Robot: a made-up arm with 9 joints. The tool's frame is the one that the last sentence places.
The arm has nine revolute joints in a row. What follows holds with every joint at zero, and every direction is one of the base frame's. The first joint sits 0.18 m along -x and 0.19 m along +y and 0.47 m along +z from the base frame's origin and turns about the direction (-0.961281, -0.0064, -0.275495). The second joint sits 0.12 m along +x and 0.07 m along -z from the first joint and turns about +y. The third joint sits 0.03 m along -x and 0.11 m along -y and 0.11 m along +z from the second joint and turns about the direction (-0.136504, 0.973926, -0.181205). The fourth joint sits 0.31 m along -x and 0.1 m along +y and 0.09 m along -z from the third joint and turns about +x. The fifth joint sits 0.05 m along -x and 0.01 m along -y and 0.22 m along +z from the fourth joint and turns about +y. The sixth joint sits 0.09 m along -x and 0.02 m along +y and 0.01 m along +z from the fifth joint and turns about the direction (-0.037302, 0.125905, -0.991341). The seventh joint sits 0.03 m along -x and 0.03 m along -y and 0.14 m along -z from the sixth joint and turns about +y. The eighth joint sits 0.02 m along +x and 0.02 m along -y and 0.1 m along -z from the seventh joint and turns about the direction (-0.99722, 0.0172, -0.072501). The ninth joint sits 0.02 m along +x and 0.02 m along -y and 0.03 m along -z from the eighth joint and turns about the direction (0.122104, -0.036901, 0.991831). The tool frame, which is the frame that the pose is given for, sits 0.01 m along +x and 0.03 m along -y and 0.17 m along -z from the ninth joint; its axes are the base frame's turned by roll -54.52, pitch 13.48 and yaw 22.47 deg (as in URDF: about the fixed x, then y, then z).
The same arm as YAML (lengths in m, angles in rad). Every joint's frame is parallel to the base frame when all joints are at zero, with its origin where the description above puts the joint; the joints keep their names.
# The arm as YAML. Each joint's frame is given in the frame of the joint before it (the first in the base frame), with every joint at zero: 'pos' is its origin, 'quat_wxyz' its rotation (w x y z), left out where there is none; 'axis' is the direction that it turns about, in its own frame. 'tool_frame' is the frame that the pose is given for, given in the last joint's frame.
length_unit: m
angle_unit: rad
joints:
  - joint: joint 1
    pos: [-0.18, 0.19, 0.47]
    axis: [-0.961281, -0.0064, -0.275495]
  - joint: joint 2
    pos: [0.12, 0.0, -0.07]
    axis: [0.0, 1.0, 0.0]
  - joint: joint 3
    pos: [-0.03, -0.11, 0.11]
    axis: [-0.136504, 0.973926, -0.181205]
  - joint: joint 4
    pos: [-0.31, 0.1, -0.09]
    axis: [1.0, 0.0, 0.0]
  - joint: joint 5
    pos: [-0.05, -0.01, 0.22]
    axis: [0.0, 1.0, 0.0]
  - joint: joint 6
    pos: [-0.09, 0.02, 0.01]
    axis: [-0.037302, 0.125905, -0.991341]
  - joint: joint 7
    pos: [-0.03, -0.03, -0.14]
    axis: [0.0, 1.0, 0.0]
  - joint: joint 8
    pos: [0.02, -0.02, -0.1]
    axis: [-0.99722, 0.0172, -0.072501]
  - joint: joint 9
    pos: [0.02, -0.02, -0.03]
    axis: [0.122104, -0.036901, 0.991831]
tool_frame:
  pos: [0.01, -0.03, -0.17]
  quat_wxyz: [0.855403, -0.466474, 0.013707, 0.224724]

